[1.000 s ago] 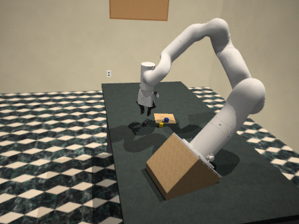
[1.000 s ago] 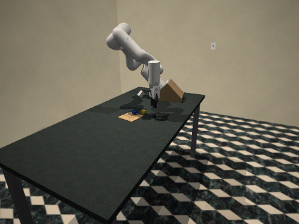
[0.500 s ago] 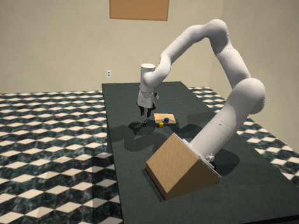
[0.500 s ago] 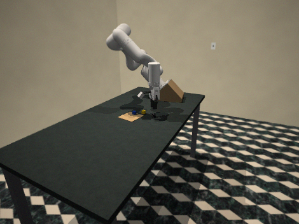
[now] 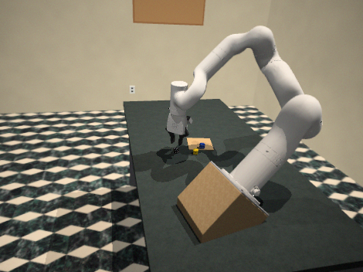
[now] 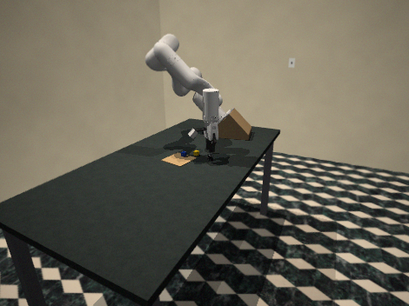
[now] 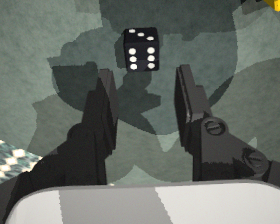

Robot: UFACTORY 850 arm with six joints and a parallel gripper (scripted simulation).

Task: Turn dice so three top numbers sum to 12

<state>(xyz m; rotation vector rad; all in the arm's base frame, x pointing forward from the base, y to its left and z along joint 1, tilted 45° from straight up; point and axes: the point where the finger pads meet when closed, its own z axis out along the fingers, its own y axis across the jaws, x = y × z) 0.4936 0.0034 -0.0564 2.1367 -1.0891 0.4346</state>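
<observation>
Now: the black die 60 mm below my hand. From my hand the other things lie so: tan mat (40 mm ahead, 170 mm to the right, 70 mm below); blue die (10 mm behind, 160 mm to the right, 60 mm below); yellow die (50 mm behind, 100 mm to the right, 60 mm below).
</observation>
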